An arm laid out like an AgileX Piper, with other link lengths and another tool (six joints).
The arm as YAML. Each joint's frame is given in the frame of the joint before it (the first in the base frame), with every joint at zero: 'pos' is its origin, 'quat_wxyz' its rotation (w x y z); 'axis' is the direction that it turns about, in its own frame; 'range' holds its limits. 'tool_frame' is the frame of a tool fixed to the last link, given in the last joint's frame.
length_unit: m
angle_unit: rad
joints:
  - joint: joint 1
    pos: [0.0, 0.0, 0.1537]
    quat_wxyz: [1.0, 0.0, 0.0, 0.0]
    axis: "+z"
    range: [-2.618, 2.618]
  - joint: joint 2
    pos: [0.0, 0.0, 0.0]
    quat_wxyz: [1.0, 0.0, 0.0, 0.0]
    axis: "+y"
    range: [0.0, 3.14]
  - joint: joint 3
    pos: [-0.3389, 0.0, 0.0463]
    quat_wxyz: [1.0, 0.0, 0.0, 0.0]
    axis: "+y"
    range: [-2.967, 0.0]
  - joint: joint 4
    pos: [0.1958, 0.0, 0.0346]
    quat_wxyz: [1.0, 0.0, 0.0, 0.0]
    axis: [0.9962, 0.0, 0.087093]
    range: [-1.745, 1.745]
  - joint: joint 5
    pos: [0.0, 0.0, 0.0]
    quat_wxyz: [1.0, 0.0, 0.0, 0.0]
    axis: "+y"
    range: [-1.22, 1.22]
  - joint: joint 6
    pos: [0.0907, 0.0, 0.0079]
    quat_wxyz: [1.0, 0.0, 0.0, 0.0]
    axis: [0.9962, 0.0, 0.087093]
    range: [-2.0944, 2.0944]
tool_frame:
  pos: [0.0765, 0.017, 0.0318]
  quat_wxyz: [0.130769, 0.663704, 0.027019, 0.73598]
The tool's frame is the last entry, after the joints.
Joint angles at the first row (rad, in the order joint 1, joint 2, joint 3, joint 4, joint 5, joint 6):
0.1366 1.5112 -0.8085 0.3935 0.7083 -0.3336
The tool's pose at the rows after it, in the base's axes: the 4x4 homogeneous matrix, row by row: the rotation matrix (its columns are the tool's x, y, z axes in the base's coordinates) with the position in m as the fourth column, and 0 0 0 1 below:
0.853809, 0.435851, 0.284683, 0.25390; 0.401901, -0.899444, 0.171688, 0.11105; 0.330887, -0.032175, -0.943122, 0.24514; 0, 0, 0, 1
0.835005, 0.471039, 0.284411, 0.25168; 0.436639, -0.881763, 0.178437, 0.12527; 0.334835, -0.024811, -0.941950, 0.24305; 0, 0, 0, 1
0.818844, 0.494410, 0.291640, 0.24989; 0.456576, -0.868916, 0.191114, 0.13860; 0.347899, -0.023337, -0.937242, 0.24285; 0, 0, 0, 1
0.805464, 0.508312, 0.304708, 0.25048; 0.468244, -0.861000, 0.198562, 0.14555; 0.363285, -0.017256, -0.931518, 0.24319; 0, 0, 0, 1
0.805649, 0.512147, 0.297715, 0.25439; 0.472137, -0.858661, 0.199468, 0.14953; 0.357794, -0.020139, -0.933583, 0.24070; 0, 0, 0, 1
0.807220, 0.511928, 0.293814, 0.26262; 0.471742, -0.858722, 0.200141, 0.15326; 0.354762, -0.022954, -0.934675, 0.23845; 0, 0, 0, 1
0.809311, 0.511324, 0.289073, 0.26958; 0.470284, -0.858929, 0.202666, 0.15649; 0.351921, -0.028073, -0.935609, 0.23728; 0, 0, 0, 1
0.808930, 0.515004, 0.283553, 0.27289; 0.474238, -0.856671, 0.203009, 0.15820; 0.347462, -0.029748, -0.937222, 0.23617; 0, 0, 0, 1
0.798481, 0.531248, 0.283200, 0.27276; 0.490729, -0.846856, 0.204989, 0.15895; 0.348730, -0.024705, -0.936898, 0.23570; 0, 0, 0, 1
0.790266, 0.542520, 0.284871, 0.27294; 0.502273, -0.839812, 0.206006, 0.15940; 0.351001, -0.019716, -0.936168, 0.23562; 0, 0, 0, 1
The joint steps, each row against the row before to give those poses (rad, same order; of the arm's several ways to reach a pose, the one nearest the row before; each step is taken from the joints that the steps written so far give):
0.0653 0.0137 -0.0015 -0.0026 -0.0161 0.0254
0.0617 0.0106 0.0000 -0.0090 -0.0233 0.0221
0.0544 0.0064 0.0000 0.0018 -0.0268 0.0204
0.0271 0.0046 -0.0006 0.0018 -0.0238 0.0035
0.0085 0.0205 -0.0132 0.0017 -0.0017 0.0026
0.0016 0.0294 -0.0257 0.0027 0.0000 0.0001
0.0000 0.0237 -0.0254 0.0039 0.0060 0.0000
0.0000 0.0136 -0.0144 0.0000 0.0068 -0.0026
0.0000 0.0029 -0.0017 0.0019 0.0015 -0.0213
0.0000 0.0016 -0.0017 0.0000 0.0000 -0.0143

